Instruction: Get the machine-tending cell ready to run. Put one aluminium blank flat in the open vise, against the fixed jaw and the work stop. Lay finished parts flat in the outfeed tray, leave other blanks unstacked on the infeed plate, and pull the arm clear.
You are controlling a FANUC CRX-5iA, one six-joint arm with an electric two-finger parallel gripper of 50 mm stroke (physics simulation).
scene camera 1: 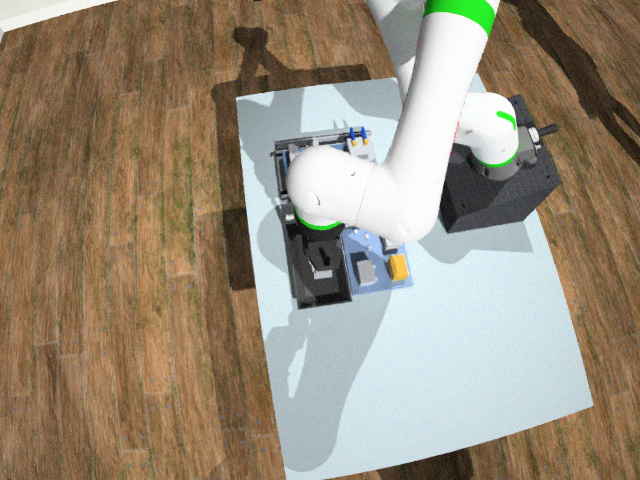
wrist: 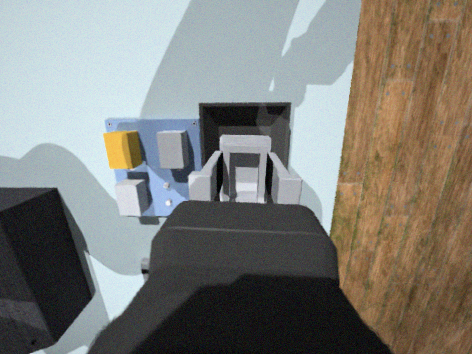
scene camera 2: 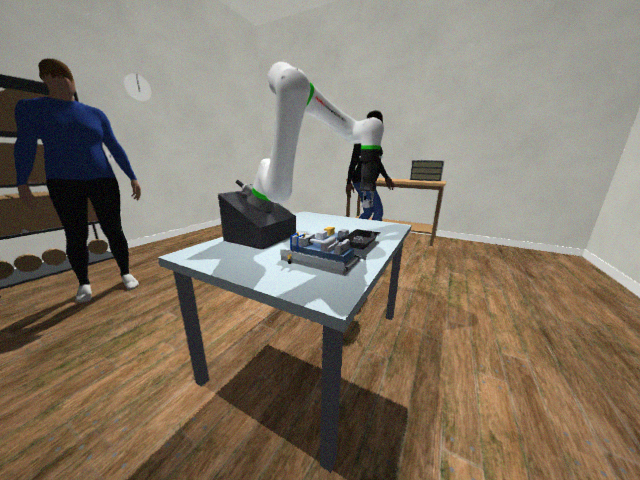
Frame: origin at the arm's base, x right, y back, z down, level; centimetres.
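Seen in the pictures: gripper, between the fingertips: [wrist: 244, 164] [scene camera 2: 367, 202]; arm's base, origin of its link: [scene camera 1: 497, 156] [scene camera 2: 260, 204].
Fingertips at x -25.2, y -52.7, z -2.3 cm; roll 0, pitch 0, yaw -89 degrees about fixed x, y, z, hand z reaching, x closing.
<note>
Pixels of each thing's top centre, then the offset from my fingertips to it.
- grey finished part, centre of its top: [wrist: 243, 180] [scene camera 1: 321, 260] dx +0.9, dy +0.0, dz -1.4 cm
- blue infeed plate, centre of its top: [wrist: 157, 171] [scene camera 1: 376, 257] dx +6.9, dy +16.5, dz +20.1 cm
- vise, centre of its top: [scene camera 1: 328, 151] [scene camera 2: 321, 238] dx +36.9, dy +7.1, dz +11.0 cm
- yellow block, centre of its top: [wrist: 117, 151] [scene camera 1: 399, 265] [scene camera 2: 329, 228] dx +2.5, dy +21.3, dz +16.5 cm
My gripper [scene camera 1: 323, 266] [scene camera 2: 367, 200] [wrist: 244, 164] is shut on a grey finished part [wrist: 245, 142] with an open pocket, held above the black outfeed tray [scene camera 1: 345, 289] [scene camera 2: 373, 234] [wrist: 212, 117]. The gripper hides part of the tray. Two grey blanks lie apart on the blue infeed plate [scene camera 1: 381, 273] [wrist: 149, 150]: one blank [scene camera 1: 366, 272] [wrist: 172, 150] near the tray, the other blank [scene camera 1: 391, 245] [wrist: 131, 197] at a corner. The vise [scene camera 1: 281, 175] [scene camera 2: 310, 258] is partly hidden by the arm in scene camera 1; I cannot tell what its jaws hold.
A yellow block [scene camera 1: 398, 267] [scene camera 2: 329, 230] [wrist: 123, 150] stands on the infeed plate's outer corner. Small white pins [wrist: 167, 185] stand on the plate. Blue nozzles with orange ends [scene camera 1: 358, 136] stand at the vise. The arm's dark pedestal [scene camera 1: 496, 198] [scene camera 2: 253, 222] [wrist: 40, 260] stands on the table.
</note>
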